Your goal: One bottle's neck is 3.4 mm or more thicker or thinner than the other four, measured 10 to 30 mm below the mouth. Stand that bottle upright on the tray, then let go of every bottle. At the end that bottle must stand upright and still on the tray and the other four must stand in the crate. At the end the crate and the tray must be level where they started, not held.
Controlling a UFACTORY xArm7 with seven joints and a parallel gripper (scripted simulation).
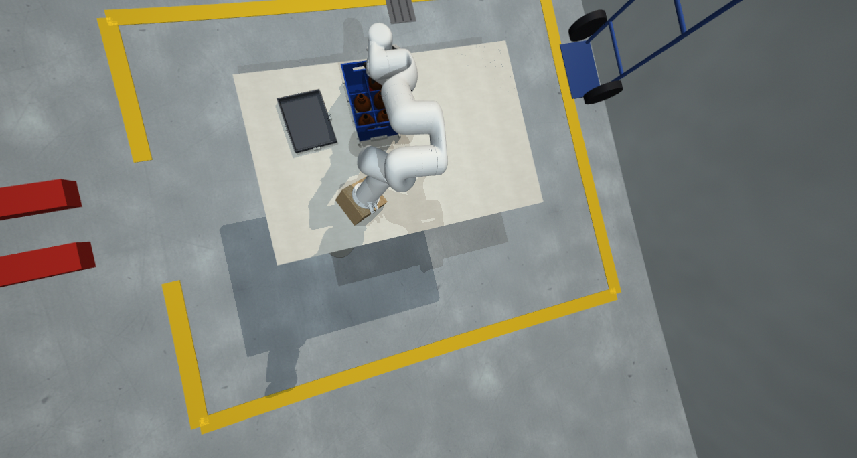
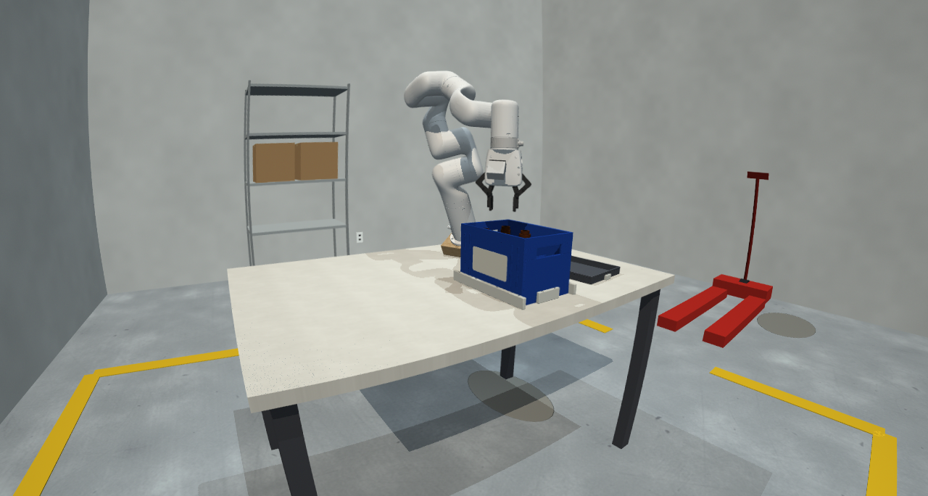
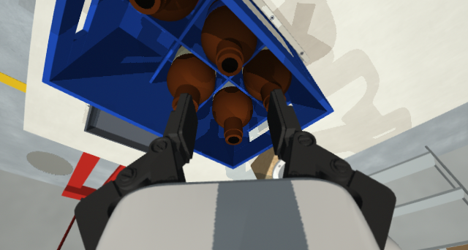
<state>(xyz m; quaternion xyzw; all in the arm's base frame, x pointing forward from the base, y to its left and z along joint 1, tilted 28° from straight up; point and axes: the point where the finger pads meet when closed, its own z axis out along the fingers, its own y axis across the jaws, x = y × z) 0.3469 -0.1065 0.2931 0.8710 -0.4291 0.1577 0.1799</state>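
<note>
My hand is 1 cm short of the blue crate, 4 cm to the right of it and 16 cm above it. The rest, counted from my hand: dark grey tray 5 cm ahead, 34 cm to the left, 23 cm below.
</note>
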